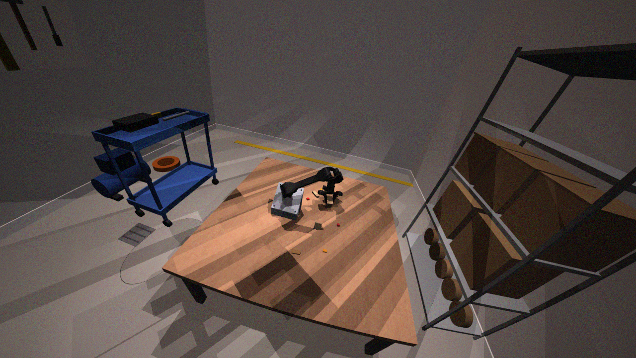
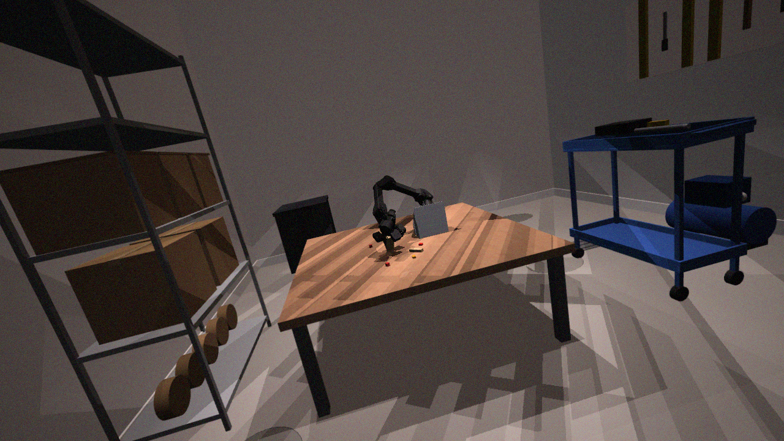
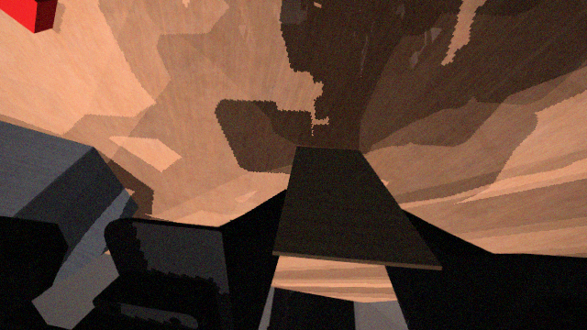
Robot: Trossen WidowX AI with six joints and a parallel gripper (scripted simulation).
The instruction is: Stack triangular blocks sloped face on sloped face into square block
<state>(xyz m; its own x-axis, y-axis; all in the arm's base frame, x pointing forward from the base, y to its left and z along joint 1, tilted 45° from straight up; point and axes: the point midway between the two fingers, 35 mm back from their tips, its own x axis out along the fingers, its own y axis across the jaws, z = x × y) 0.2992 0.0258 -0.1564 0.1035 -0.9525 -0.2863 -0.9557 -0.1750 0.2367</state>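
The pale triangular block is 1 cm above my gripper tip. From my gripper tip the other things lie so: pale flat bar: 12 cm behind, 12 cm to the left, 4 cm below.
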